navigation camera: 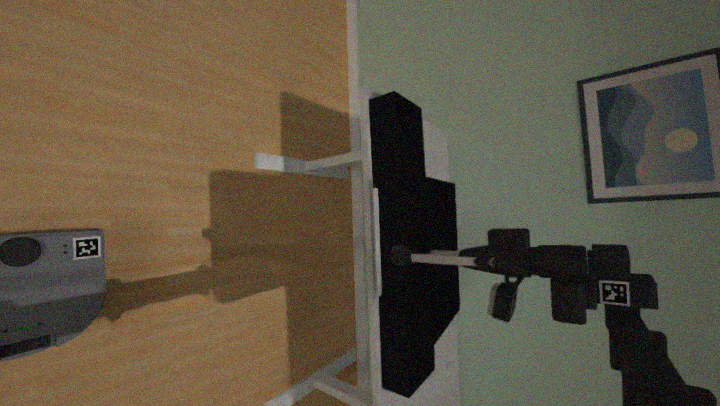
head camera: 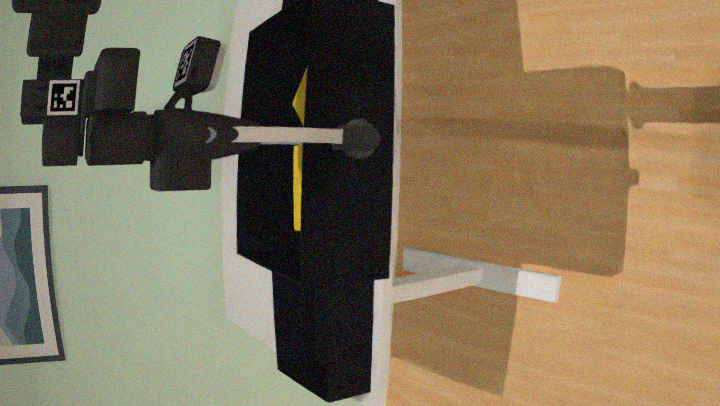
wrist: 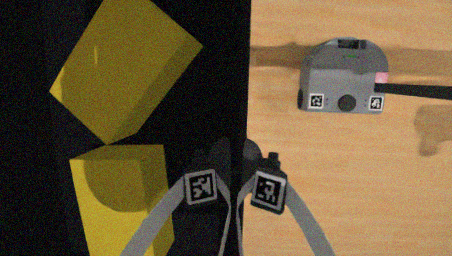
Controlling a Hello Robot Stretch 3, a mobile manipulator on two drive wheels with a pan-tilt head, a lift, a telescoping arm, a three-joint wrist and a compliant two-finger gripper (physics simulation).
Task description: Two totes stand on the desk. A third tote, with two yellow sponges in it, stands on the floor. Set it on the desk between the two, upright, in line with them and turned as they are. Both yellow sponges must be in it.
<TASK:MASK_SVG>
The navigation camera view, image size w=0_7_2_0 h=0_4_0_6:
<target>gripper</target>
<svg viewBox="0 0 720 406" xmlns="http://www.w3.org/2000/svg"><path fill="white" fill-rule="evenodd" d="M533 269L533 257L529 258L529 229L526 228L491 229L487 232L487 246L468 248L461 251L431 250L431 254L416 254L416 250L409 250L402 244L393 246L390 251L391 261L399 266L407 263L414 264L415 262L460 265L465 268L504 275L505 283L495 283L491 288L487 314L505 322L510 322L514 314L518 285L523 281L524 277L531 277L530 268Z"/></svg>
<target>black tote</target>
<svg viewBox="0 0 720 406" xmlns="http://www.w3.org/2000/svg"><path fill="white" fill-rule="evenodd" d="M378 182L383 335L434 346L460 310L458 265L415 262L414 264L407 263L399 266L391 261L390 251L397 244L402 244L409 250L416 250L416 254L431 254L431 250L458 251L455 184L430 177Z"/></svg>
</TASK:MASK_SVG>
